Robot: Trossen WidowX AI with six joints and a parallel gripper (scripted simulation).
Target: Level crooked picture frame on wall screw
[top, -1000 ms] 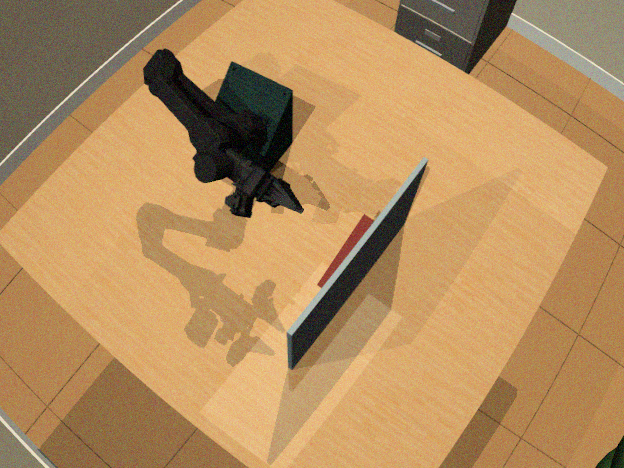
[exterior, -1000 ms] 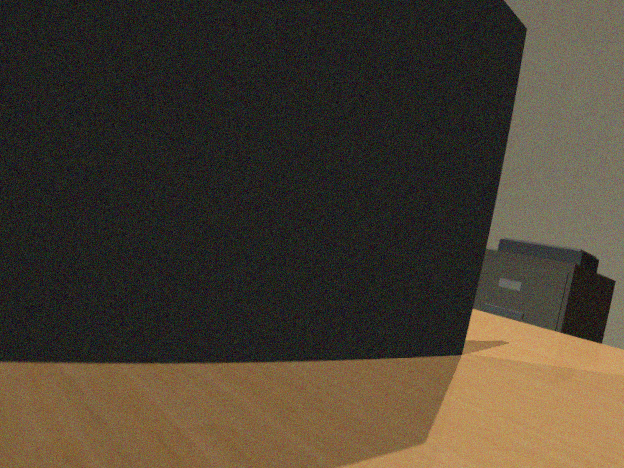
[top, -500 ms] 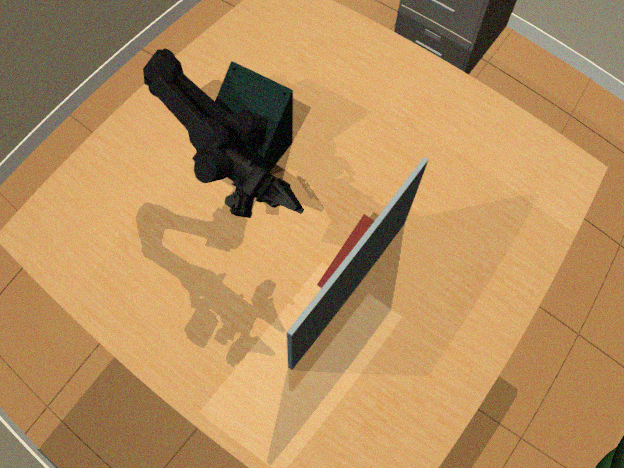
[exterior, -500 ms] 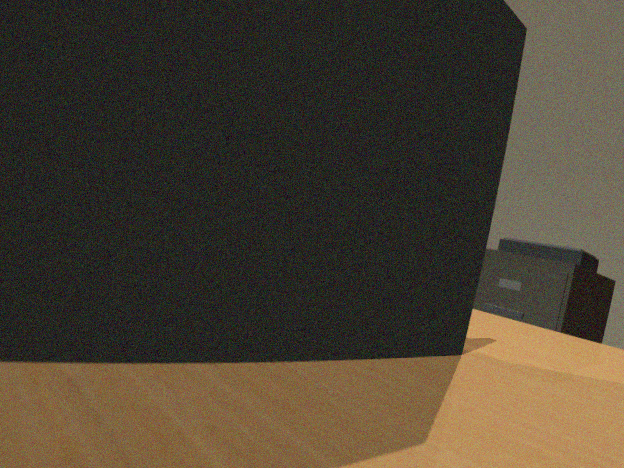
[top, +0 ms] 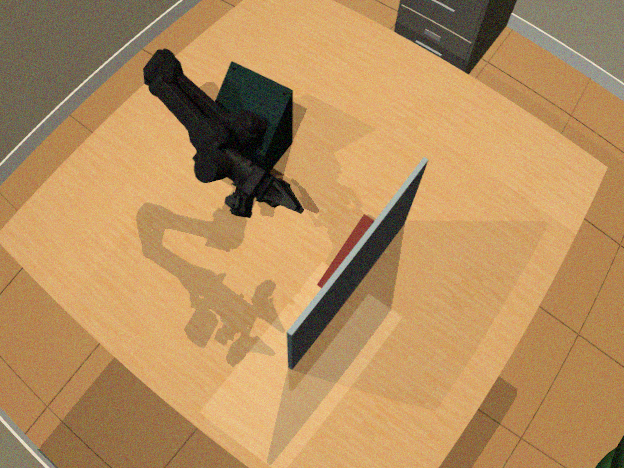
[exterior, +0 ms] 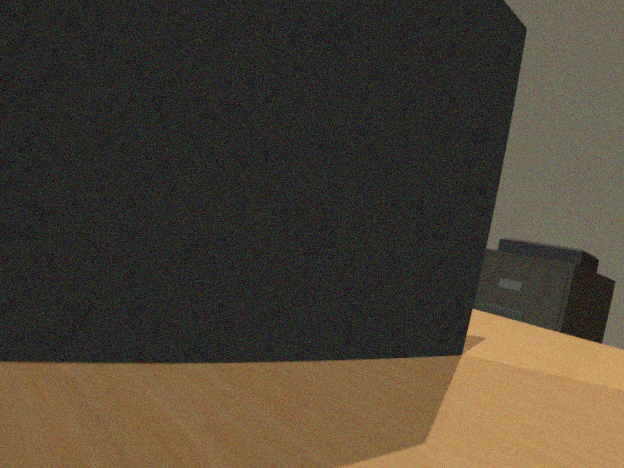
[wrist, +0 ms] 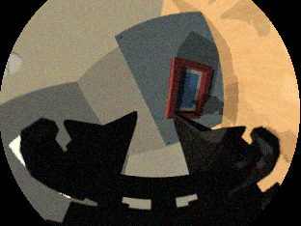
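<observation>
Now: the red picture frame 13 cm ahead of my gripper tip, 1 cm to the left of it and 11 cm below it. The rest, counted from my gripper tip: grey wall panel: 14 cm ahead, 12 cm below.
</observation>
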